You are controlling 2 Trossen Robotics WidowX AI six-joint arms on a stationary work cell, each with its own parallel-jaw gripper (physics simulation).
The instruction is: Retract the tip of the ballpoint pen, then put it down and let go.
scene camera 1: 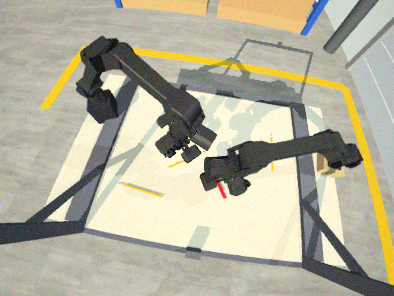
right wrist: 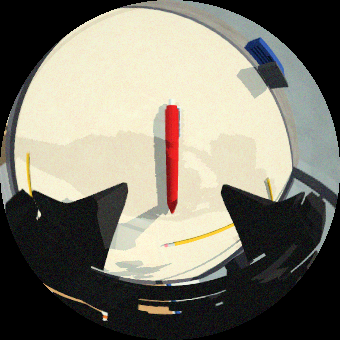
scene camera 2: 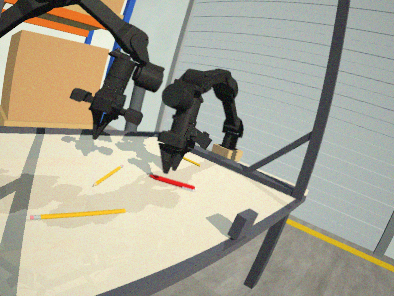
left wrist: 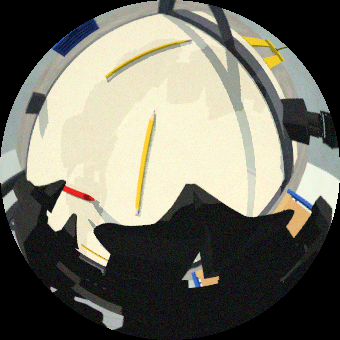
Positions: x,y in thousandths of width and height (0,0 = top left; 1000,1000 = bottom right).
Labels:
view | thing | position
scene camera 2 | my left gripper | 240,471
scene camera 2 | my right gripper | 430,583
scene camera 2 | dark frame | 451,921

